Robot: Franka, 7 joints.
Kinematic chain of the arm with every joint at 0, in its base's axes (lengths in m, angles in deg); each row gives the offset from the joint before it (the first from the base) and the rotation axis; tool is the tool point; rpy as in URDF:
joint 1: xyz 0 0 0.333 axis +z
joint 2: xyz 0 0 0 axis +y
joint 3: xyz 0 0 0.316 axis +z
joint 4: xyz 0.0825 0 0 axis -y
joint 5: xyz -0.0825 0 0.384 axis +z
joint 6: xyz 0 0 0 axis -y
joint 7: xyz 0.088 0 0 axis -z
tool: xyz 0 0 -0.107 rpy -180 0 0
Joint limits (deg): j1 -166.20..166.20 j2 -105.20..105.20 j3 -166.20..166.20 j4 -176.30..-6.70 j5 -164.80..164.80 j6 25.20..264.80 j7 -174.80..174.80
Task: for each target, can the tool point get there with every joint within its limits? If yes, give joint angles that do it. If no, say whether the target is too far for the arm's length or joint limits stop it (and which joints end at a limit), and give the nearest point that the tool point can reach.
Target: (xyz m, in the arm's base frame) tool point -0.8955 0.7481 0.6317
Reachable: no: too far | nearest point -0.6378 0.5328 0.5457 | short by 0.347 m
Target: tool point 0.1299 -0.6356 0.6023
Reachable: yes | joints -84.45 20.06 -6.60 -82.62 99.21 72.99 -89.70
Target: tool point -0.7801 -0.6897 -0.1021
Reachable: no: too far | nearest point -0.5930 -0.5243 0.0022 | short by 0.271 m
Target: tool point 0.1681 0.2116 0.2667
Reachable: yes | joints 118.34 -45.02 -61.59 -163.25 125.16 195.98 41.04
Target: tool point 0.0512 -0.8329 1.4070
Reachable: no: too far | nearest point 0.0323 -0.5254 1.0104 | short by 0.502 m
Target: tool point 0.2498 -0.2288 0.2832
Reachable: yes | joints 104.90 3.43 -124.66 -160.64 87.44 208.21 96.03
